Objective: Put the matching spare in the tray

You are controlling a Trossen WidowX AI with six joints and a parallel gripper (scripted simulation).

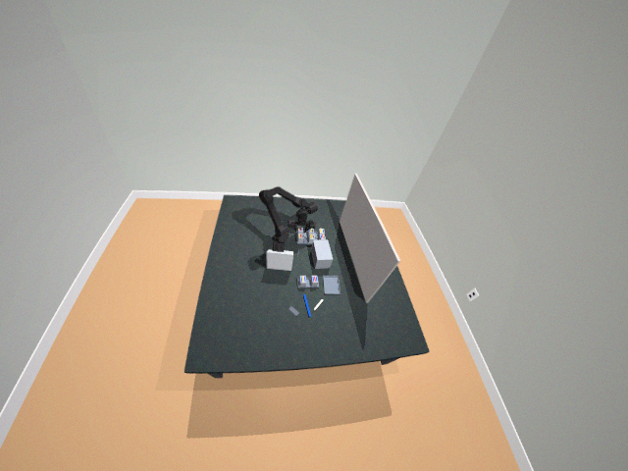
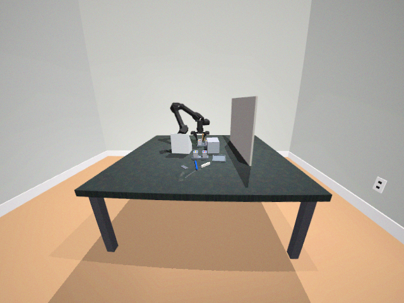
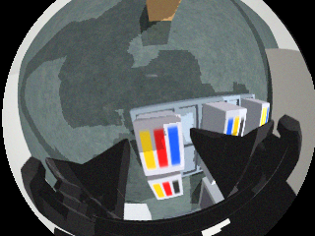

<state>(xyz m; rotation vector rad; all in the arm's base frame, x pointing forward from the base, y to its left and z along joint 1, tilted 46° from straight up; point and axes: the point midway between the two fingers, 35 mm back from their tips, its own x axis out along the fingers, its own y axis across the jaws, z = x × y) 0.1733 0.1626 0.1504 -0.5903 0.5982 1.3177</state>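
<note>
Right now the grey spare is 10 mm above my gripper tip. Also, from my gripper tip: grey tray 420 mm to the right, 150 mm ahead, 30 mm below; then tall panel 350 mm ahead, 210 mm to the right, 190 mm above; then orange block 170 mm to the left, 30 mm ahead.
</note>
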